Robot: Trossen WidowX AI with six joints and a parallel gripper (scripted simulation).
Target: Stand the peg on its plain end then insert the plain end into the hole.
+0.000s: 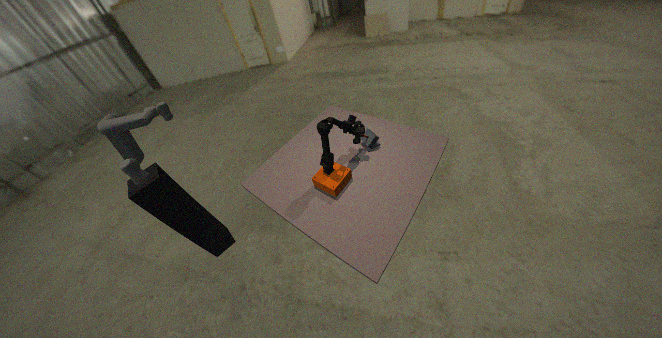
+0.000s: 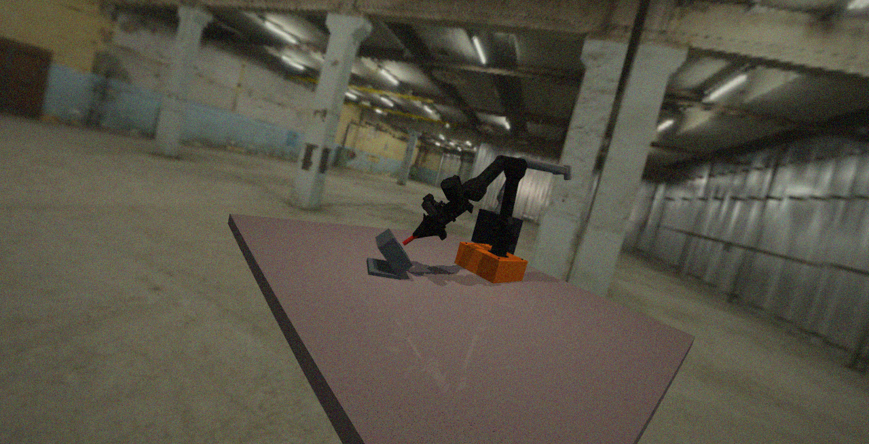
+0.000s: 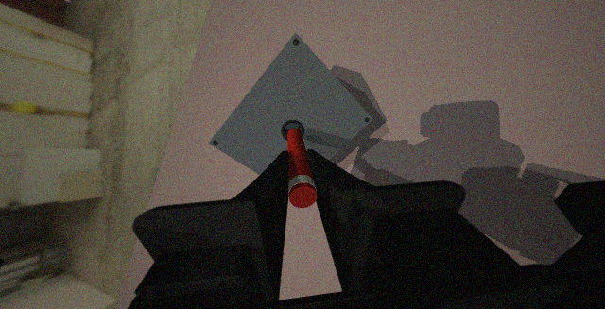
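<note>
Now: gripper tip 1 cm below the red peg and 1 cm past it. Also, from my gripper tip: flat foot: 12 cm below, 7 cm ahead, 2 cm to the right; grey sloped panel: 6 cm below, 5 cm ahead, 2 cm to the right.
</note>
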